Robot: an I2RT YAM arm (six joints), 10 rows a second.
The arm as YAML. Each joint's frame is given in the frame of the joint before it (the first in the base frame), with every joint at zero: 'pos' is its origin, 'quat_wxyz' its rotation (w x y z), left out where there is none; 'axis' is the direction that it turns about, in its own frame. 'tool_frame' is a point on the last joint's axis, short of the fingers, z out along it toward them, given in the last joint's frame.
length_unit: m
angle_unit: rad
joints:
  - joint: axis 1
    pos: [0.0, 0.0, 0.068]
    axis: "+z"
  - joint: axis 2
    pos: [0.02, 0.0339, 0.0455]
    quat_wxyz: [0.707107, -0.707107, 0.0, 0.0]
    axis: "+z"
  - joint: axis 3
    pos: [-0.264, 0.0, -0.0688]
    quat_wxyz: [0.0, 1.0, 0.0, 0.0]
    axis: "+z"
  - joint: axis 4
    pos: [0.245, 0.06, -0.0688]
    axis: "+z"
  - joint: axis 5
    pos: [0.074, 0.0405, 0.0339]
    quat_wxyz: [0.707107, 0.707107, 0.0, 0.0]
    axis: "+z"
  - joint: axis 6
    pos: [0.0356, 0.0, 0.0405]
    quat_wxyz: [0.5, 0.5, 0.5, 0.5]
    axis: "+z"
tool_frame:
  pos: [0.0, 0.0, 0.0]
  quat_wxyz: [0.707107, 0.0, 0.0, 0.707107]
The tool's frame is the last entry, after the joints.
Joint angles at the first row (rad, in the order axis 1, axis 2, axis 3, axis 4, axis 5, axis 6):
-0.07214, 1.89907, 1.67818, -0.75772, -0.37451, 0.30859
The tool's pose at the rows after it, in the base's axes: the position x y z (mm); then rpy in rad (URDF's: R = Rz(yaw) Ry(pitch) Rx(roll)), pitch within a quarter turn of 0, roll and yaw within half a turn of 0:
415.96 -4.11 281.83 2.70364 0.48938 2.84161
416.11 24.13 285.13 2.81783 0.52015 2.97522
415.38 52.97 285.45 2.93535 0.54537 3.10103
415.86 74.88 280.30 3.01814 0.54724 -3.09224
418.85 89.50 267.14 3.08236 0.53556 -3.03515
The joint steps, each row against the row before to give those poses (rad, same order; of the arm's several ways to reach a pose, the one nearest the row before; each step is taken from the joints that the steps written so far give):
0.03675, -0.00155, 0.01373, -0.02912, 0.07192, -0.06436
0.07494, 0.00613, 0.02608, -0.02917, 0.08583, -0.06153
0.07684, 0.00767, 0.01384, -0.00773, 0.09355, -0.04764
0.05684, 0.01835, 0.00768, -0.00002, 0.06479, -0.02916
0.03677, 0.02913, -0.00758, 0.01831, 0.05220, -0.01688

